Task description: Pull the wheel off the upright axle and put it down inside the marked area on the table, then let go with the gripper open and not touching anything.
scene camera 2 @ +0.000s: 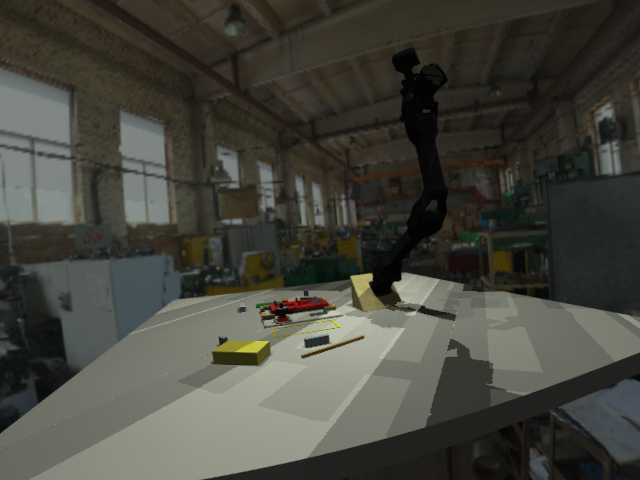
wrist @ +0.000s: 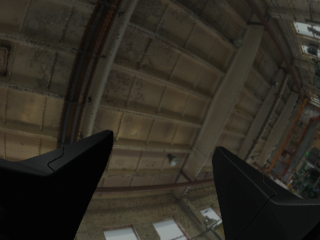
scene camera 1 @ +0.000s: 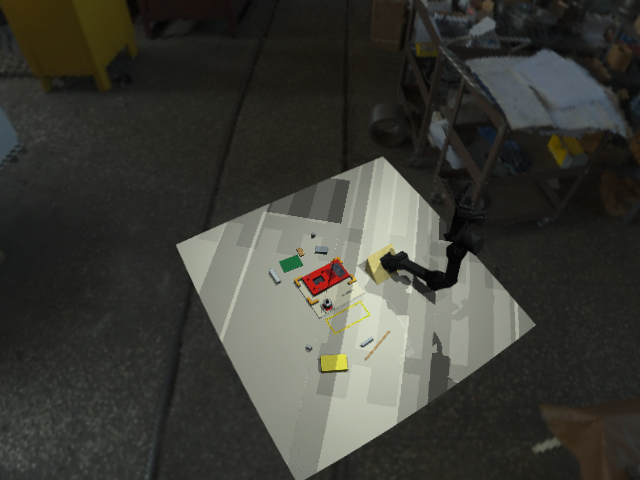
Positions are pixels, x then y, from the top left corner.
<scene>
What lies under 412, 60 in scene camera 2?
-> My gripper.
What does my gripper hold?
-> Nothing.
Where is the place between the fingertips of my gripper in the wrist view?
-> At 164, 146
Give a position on a yellow block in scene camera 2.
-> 232, 352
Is my gripper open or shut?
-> Open.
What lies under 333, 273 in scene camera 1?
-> A red board.
</scene>
